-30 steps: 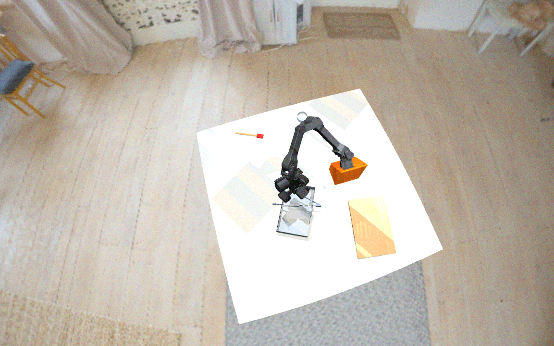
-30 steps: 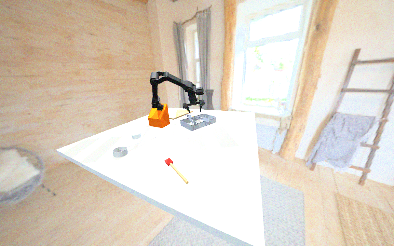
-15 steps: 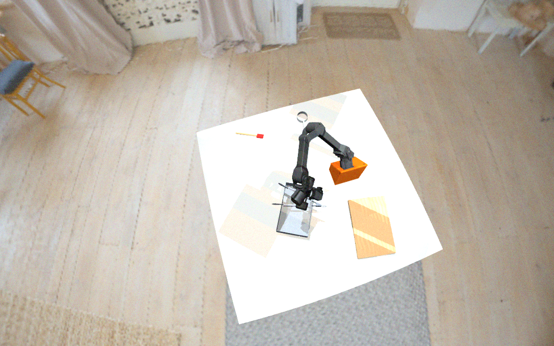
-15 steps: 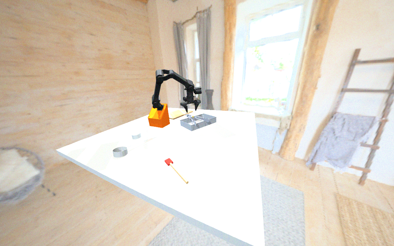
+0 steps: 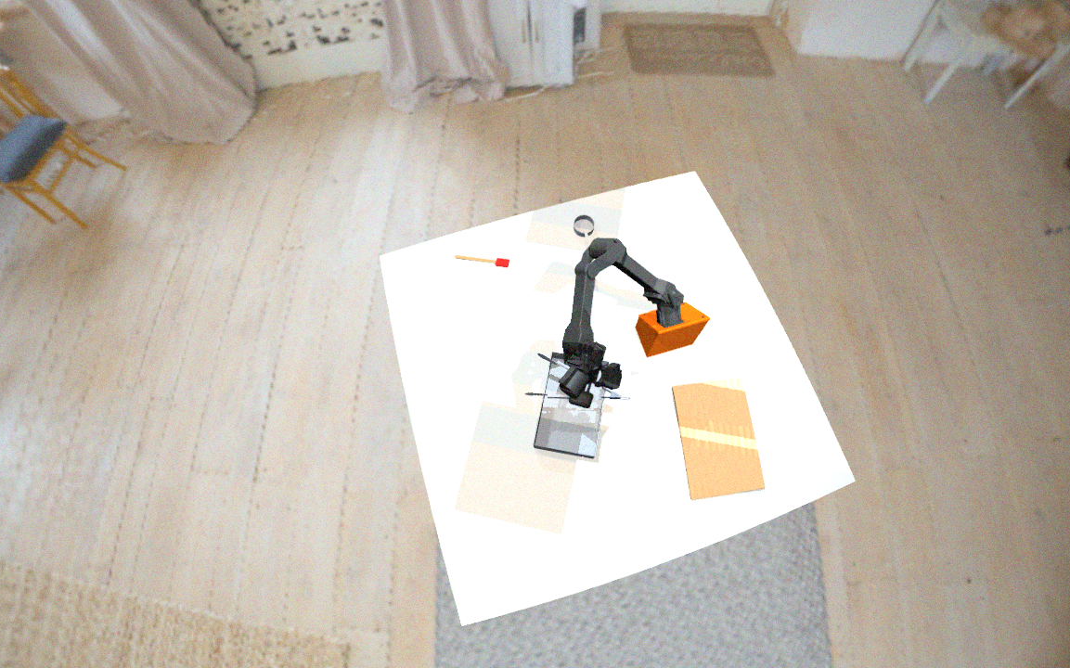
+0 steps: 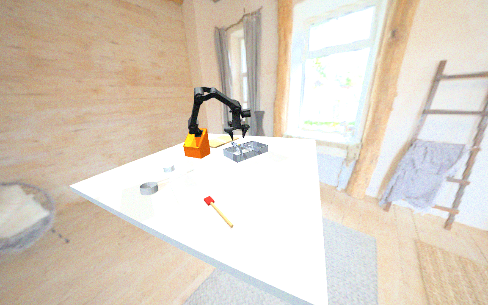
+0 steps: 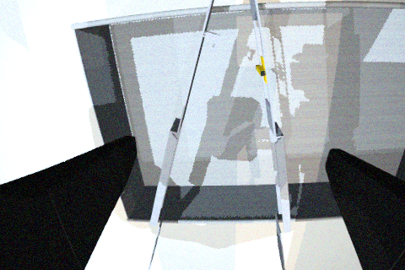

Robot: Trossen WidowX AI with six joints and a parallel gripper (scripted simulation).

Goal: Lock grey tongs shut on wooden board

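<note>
The yellow lock piece lies 5 cm below my gripper tip, 3 cm to the left of it and 1 cm behind it. The rest, counted from my gripper tip: roasting tin (9 cm below, 5 cm ahead, 3 cm to the left); wooden board (36 cm behind, 26 cm to the left, 11 cm below).
</note>
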